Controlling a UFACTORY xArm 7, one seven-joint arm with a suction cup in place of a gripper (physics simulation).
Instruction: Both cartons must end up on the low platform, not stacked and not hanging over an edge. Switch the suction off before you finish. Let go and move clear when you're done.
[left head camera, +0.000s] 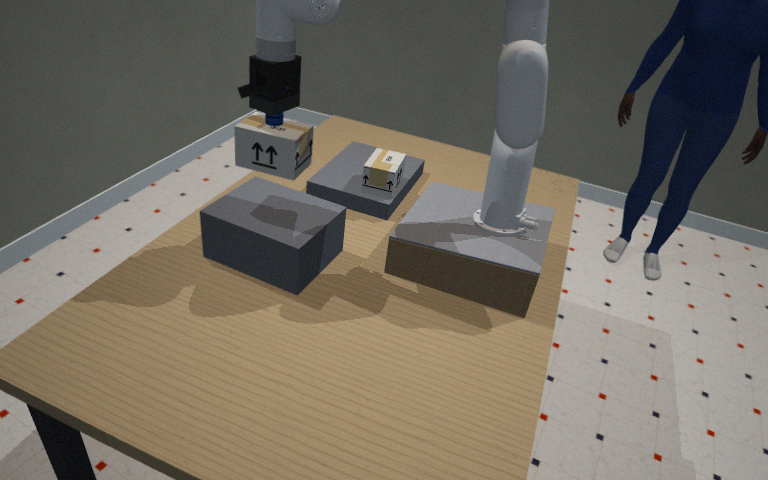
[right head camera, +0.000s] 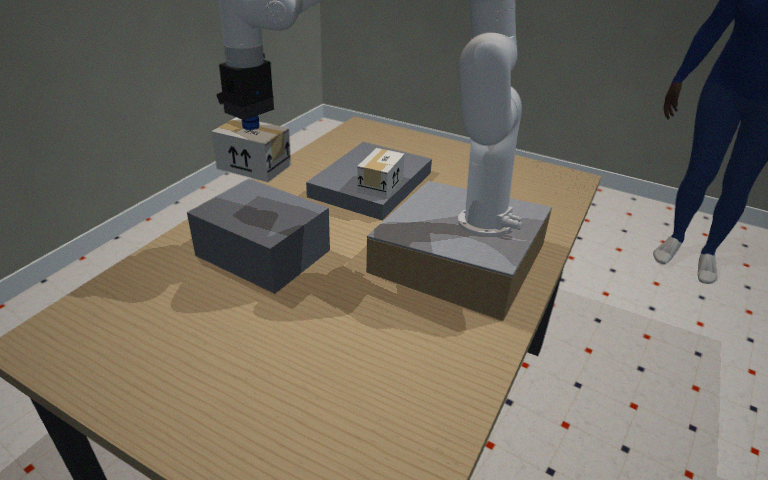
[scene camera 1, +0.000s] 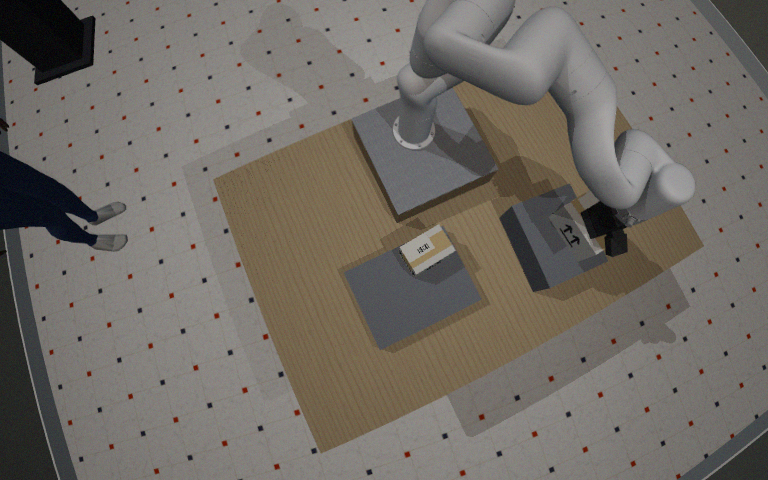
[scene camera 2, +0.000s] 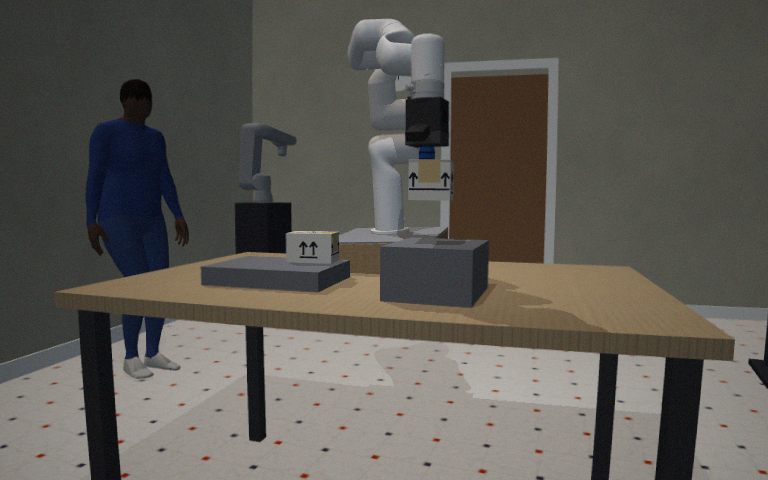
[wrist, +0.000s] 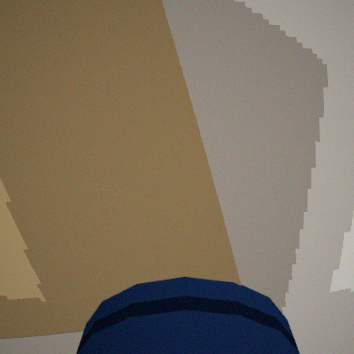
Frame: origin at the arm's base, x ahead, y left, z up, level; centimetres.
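Where they show: hand, tool point: (left head camera: 274, 128) (right head camera: 251, 132) (wrist: 183, 296); arm's base, link origin: (left head camera: 499, 223) (right head camera: 485, 222) (scene camera 1: 413, 130) (scene camera 2: 389, 231).
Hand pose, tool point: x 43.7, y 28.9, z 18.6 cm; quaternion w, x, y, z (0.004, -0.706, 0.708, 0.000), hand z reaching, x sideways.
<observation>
Things, the pixels of their top centre, and the offset from my tool point. Level surfaces: height alone.
- larger white carton with tan tape, top centre: (left head camera: 274, 125) (right head camera: 250, 129) (scene camera 2: 432, 161) (scene camera 1: 594, 221) dy +0.9, dx -0.9, dz +1.3 cm
- tall grey block, top centre: (left head camera: 275, 208) (right head camera: 258, 210) (scene camera 2: 438, 243) (scene camera 1: 560, 233) dy +2.2, dx -2.3, dz -17.5 cm
- smaller carton, top centre: (scene camera 1: 427, 248) (left head camera: 385, 159) (right head camera: 381, 159) (scene camera 2: 313, 232) dy -35.8, dx -8.0, dz -16.8 cm
- low platform, top centre: (scene camera 2: 278, 263) (scene camera 1: 412, 286) (left head camera: 369, 169) (right head camera: 372, 169) dy -41.6, dx -0.2, dz -24.7 cm
- table, surface height: dz -29.5 cm
My suction cup (left head camera: 274, 120) (right head camera: 250, 123) (scene camera 2: 427, 153) (wrist: 187, 325) is on the top of the larger white carton with tan tape (left head camera: 247, 148) (right head camera: 233, 152) (scene camera 2: 430, 176) (wrist: 125, 150) and holds it upright in the air. In scene camera 1 this carton (scene camera 1: 583, 230) is partly hidden by the arm. It hangs over the tall grey block (left head camera: 249, 243) (right head camera: 232, 243) (scene camera 1: 523, 249) (scene camera 2: 424, 277), with a gap beneath. The smaller carton (left head camera: 382, 172) (right head camera: 378, 170) (scene camera 1: 427, 249) (scene camera 2: 311, 249) stands upright on the low platform (left head camera: 339, 164) (right head camera: 339, 169) (scene camera 1: 407, 311) (scene camera 2: 254, 274), near its edge facing the robot base.
The arm's base stands on a wide grey-topped box (left head camera: 464, 249) (right head camera: 441, 257) (scene camera 1: 396, 175) beside the platform and the tall block. A person in blue (left head camera: 696, 113) (scene camera 2: 135, 169) stands beyond the table (left head camera: 283, 384) (scene camera 2: 566, 294). The platform's bare part lies beside the smaller carton.
</observation>
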